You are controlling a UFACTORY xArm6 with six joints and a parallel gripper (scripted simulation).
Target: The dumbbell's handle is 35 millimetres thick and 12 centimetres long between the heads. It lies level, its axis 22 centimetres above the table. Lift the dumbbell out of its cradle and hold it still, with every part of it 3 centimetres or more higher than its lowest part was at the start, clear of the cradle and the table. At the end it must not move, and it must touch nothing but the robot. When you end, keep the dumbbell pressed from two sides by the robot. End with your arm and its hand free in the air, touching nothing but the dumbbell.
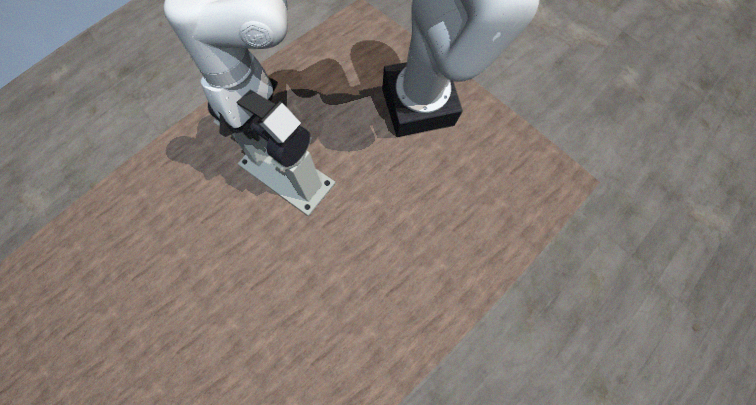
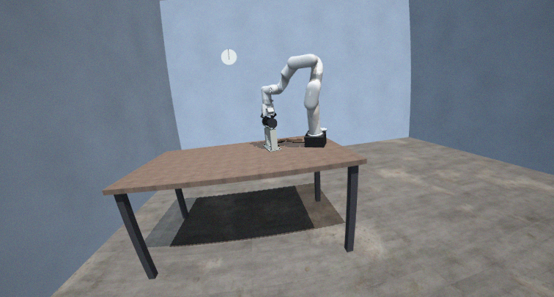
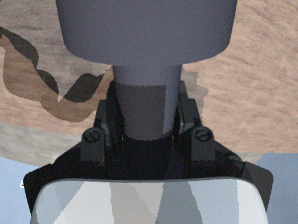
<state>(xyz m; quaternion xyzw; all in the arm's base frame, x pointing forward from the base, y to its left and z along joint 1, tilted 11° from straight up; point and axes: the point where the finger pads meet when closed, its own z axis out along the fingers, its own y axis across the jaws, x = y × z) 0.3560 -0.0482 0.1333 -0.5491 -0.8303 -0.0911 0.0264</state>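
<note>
The pale cradle lies 130 mm below my hand. The rest, counted from my hand: dumbbell (right at my hand).
</note>
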